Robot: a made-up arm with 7 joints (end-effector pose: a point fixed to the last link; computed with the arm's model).
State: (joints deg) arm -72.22 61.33 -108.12 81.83 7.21 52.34 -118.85
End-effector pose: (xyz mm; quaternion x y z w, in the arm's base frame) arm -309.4 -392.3 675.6 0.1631 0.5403 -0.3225 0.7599
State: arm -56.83 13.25 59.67 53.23 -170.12 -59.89 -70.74
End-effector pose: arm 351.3 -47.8 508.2 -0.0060 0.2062 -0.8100 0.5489
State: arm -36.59 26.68 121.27 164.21 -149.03 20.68 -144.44
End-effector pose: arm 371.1 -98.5 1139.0 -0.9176 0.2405 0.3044 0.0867
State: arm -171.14 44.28 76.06 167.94 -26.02 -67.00 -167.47
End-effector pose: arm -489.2 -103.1 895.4 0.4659 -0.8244 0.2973 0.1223
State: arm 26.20 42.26 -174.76 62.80 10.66 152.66 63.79
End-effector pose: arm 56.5 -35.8 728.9 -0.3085 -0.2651 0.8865 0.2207
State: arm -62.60 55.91 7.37 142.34 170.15 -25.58 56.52
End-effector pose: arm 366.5 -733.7 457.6 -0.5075 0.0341 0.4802 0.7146
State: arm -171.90 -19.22 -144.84 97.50 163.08 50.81 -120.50
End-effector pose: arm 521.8 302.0 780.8 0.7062 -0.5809 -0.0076 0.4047
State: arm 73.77 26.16 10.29 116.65 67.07 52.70 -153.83
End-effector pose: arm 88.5 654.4 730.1 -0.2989 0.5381 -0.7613 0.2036
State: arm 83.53 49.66 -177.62 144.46 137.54 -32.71 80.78
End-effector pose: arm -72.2 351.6 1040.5 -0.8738 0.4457 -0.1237 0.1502
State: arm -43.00 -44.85 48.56 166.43 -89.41 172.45 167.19
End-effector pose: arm -236.6 207.0 883.5 -0.3324 0.1689 0.7295 0.5734
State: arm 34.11 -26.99 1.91 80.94 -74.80 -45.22 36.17
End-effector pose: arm 92.7 172.3 915.7 0.1950 -0.8085 0.5240 0.1838
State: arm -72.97 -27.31 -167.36 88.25 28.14 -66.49 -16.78
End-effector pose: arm -171.8 564.2 682.5 0.6718 -0.5347 0.2835 0.4271
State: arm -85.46 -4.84 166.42 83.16 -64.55 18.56 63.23
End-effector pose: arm 108.0 495.3 718.1 0.2733 -0.5161 0.4662 0.6646
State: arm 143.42 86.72 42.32 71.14 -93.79 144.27 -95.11
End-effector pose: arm -436.2 152.6 54.3 0.7380 -0.2169 -0.0346 0.6381
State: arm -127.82 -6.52 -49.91 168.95 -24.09 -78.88 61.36
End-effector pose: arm 86.5 -23.3 1059.0 -0.7701 -0.2700 0.4417 0.3728
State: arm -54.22 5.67 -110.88 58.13 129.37 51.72 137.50
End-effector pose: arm -415.3 -170.3 655.6 -0.6941 0.2275 -0.2217 0.6460
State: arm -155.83 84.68 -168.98 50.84 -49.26 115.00 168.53
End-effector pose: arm -135.4 -192.4 672.7 0.2328 -0.3995 -0.8848 0.0575
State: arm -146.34 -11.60 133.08 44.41 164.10 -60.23 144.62
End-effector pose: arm 249.1 -140.4 507.7 -0.0736 0.2632 0.2640 0.9250
